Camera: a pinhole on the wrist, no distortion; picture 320 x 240 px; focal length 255.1 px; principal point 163.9 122.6 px. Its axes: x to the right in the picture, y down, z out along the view. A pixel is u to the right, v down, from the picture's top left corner.
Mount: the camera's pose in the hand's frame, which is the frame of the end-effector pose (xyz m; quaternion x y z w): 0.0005 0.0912 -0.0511 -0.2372 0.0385 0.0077 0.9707
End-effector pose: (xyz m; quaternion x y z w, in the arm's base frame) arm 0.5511 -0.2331 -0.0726 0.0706 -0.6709 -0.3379 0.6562
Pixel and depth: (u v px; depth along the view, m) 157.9 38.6 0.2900
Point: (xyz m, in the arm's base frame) 0.3658 -0.0456 0.0409
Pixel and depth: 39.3 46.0 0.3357
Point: 0.3402 0.0697 -0.0725
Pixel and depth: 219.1 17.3 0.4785
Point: 0.1578 -0.0429 0.1628
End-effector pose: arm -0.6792 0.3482 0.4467 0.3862 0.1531 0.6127 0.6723
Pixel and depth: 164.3 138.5 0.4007
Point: -0.6856 0.2639 0.8562
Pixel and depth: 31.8 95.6 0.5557
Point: -0.6049 -0.0596 0.9115
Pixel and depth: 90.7 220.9 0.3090
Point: -0.8145 0.2078 0.7823
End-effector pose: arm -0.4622 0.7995 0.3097 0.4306 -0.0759 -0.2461 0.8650
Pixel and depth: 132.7 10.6 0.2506
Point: -0.5070 0.7010 0.5339
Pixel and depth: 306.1 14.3 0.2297
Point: -0.3585 0.6507 0.4994
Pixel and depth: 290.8 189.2 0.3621
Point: -0.2360 0.7237 0.6912
